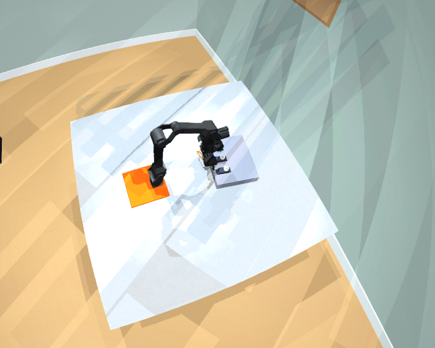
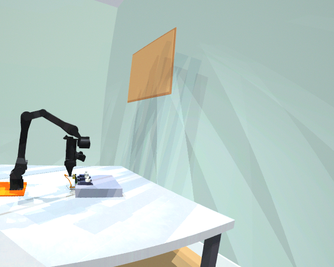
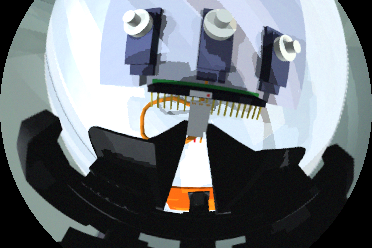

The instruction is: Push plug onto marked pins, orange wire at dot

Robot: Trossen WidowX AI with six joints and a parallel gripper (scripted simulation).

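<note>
My gripper tip is 3 cm short of the red dot and 1 cm to the left of it. Round my gripper tip: grey printed holder 18 cm ahead, 5 cm to the right, 5 cm below.
</note>
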